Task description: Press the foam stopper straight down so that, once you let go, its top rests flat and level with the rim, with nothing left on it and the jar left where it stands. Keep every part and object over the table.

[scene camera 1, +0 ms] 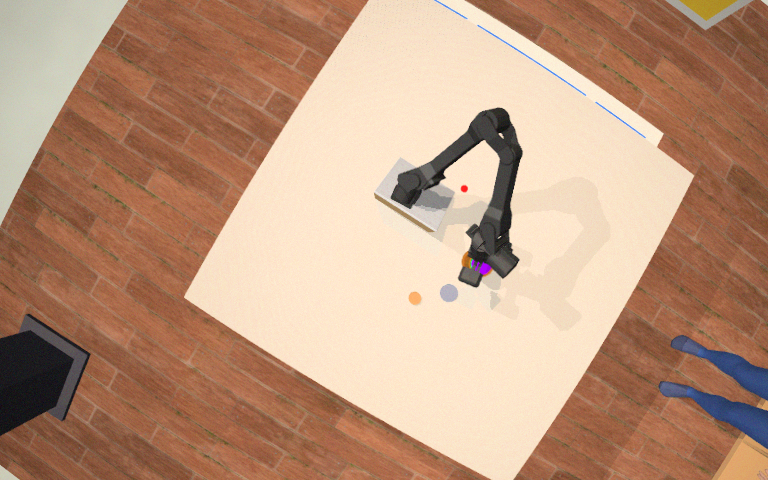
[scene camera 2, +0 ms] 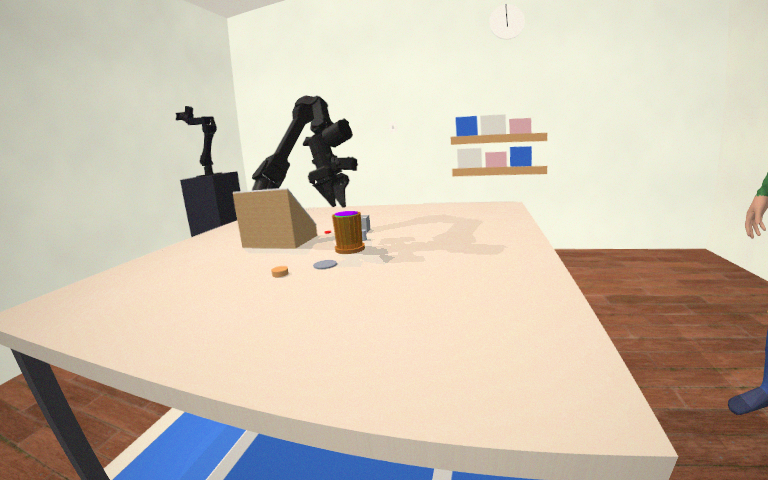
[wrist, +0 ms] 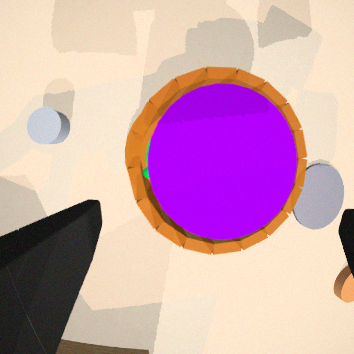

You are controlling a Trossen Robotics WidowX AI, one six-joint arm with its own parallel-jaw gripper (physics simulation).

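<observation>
The orange-brown jar [scene camera 1: 466,260] [scene camera 2: 347,233] [wrist: 216,75] stands upright on the table. A purple round top [scene camera 1: 484,268] [scene camera 2: 346,213] [wrist: 222,160] fills most of its mouth, about at rim height. A thin gap runs inside the rim, and a little green [wrist: 146,173] shows in it on the left in the wrist view. I cannot tell whether the purple is the stopper's own face or a piece lying on it, nor whether it is exactly level. My gripper [scene camera 2: 338,204] [wrist: 227,218] is open and empty, pointing down above the jar and apart from it.
A flat grey-blue disc [scene camera 1: 448,293] [scene camera 2: 325,264] [wrist: 319,196] and a small orange disc [scene camera 1: 415,298] [scene camera 2: 279,271] lie near the jar. A grey cylinder [wrist: 45,125] stands on its other side. A sloped box [scene camera 1: 425,217] [scene camera 2: 263,217] and a red disc [scene camera 1: 464,188] [scene camera 2: 327,232] are nearby.
</observation>
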